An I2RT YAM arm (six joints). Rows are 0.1 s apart.
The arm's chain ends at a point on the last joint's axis. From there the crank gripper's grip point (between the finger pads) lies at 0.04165 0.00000 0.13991 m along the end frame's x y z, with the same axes.
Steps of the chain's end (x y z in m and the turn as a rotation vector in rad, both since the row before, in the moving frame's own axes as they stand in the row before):
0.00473, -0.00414, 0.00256, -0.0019, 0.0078, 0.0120
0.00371, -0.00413, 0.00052, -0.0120, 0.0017, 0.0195
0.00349, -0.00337, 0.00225, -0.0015, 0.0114, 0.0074
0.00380, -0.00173, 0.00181, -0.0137, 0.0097, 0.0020
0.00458, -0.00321, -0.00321, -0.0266, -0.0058, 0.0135
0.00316, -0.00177, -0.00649, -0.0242, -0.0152, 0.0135
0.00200, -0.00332, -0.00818, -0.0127, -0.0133, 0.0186
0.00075, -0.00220, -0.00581, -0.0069, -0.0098, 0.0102
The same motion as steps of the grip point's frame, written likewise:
0.00582, -0.00337, 0.00223, -0.0019, 0.0078, 0.0120
0.00392, -0.00164, 0.00043, -0.0120, 0.0017, 0.0195
0.00508, -0.00285, 0.00177, -0.0015, 0.0114, 0.0074
0.00515, 0.00027, 0.00139, -0.0137, 0.0097, 0.0020
0.00374, 0.00107, -0.00303, -0.0266, -0.0058, 0.0135
0.00100, 0.00217, -0.00592, -0.0242, -0.0152, 0.0135
0.00011, -0.00078, -0.00765, -0.0127, -0.0133, 0.0186
-0.00063, -0.00082, -0.00541, -0.0069, -0.0098, 0.0102

